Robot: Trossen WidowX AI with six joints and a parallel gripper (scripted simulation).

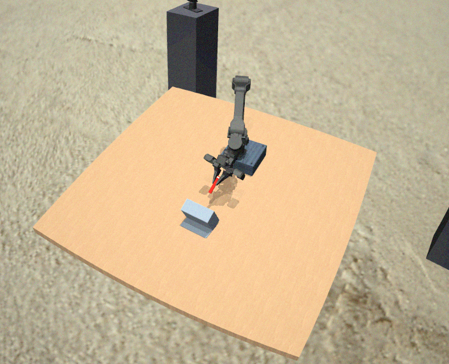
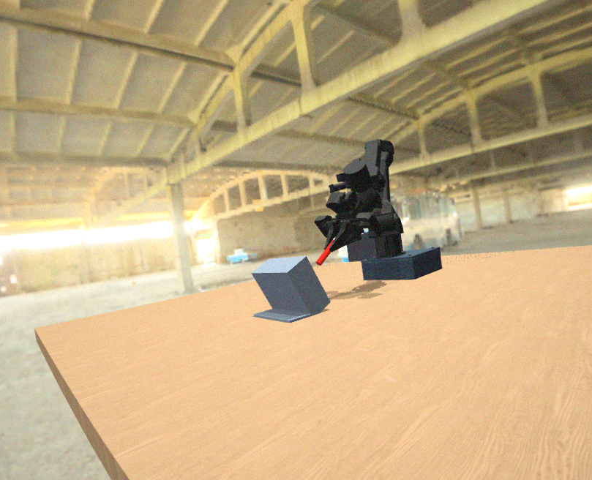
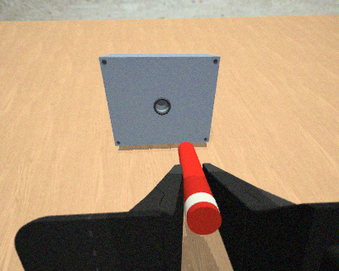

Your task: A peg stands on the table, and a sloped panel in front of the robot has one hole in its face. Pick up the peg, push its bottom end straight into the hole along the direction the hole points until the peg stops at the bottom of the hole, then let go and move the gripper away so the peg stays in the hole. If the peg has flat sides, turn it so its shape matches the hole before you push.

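The sloped panel is 130 mm ahead of my gripper tip, 20 mm to the left of it and 60 mm below it. Also, from my gripper tip: red peg: 10 mm behind, 10 mm above.
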